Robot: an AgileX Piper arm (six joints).
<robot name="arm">
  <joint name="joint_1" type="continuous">
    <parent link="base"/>
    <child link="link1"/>
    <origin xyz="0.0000 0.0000 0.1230"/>
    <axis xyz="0 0 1"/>
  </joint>
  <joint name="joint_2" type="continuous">
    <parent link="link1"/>
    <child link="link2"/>
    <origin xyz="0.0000 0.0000 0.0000" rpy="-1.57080 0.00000 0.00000"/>
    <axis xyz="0 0 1"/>
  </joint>
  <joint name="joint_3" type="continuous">
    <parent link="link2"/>
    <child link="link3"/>
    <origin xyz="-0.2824 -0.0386 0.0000" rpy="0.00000 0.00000 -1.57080"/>
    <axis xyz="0 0 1"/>
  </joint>
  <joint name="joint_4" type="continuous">
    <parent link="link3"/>
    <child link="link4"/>
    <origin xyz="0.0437 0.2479 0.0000" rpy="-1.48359 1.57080 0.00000"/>
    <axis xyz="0 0 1"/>
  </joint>
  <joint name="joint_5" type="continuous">
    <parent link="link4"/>
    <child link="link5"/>
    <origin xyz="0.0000 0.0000 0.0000" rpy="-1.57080 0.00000 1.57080"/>
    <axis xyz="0 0 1"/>
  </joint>
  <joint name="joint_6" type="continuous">
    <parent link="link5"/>
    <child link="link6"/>
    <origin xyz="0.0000 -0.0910 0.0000" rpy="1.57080 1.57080 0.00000"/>
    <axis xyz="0 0 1"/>
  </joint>
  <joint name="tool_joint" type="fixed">
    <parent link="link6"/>
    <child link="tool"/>
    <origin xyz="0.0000 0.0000 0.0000" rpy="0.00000 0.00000 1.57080"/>
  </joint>
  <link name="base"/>
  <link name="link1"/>
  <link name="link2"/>
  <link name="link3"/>
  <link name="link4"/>
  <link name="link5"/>
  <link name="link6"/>
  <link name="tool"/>
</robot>
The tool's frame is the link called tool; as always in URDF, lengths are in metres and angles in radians. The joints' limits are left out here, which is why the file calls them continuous.
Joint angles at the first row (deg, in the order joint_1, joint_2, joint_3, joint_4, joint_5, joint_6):
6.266, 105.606, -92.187, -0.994, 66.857, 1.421
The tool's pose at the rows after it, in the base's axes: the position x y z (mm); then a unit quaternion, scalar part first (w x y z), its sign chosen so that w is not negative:
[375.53 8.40 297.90 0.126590 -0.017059 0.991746 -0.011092]
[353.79 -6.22 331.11 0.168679 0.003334 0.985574 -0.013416]
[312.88 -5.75 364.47 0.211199 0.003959 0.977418 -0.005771]
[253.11 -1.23 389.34 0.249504 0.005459 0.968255 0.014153]
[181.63 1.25 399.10 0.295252 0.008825 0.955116 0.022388]
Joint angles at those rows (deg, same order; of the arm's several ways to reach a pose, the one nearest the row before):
1.626, 102.990, -92.188, -1.516, 69.668, 0.001
-0.657, 96.953, -91.113, -1.451, 69.724, 0.000
-0.951, 87.637, -86.920, -0.372, 69.888, -0.435
-0.953, 75.256, -79.764, 1.987, 70.627, -0.483
-0.954, 60.369, -70.491, 2.849, 70.787, -0.001

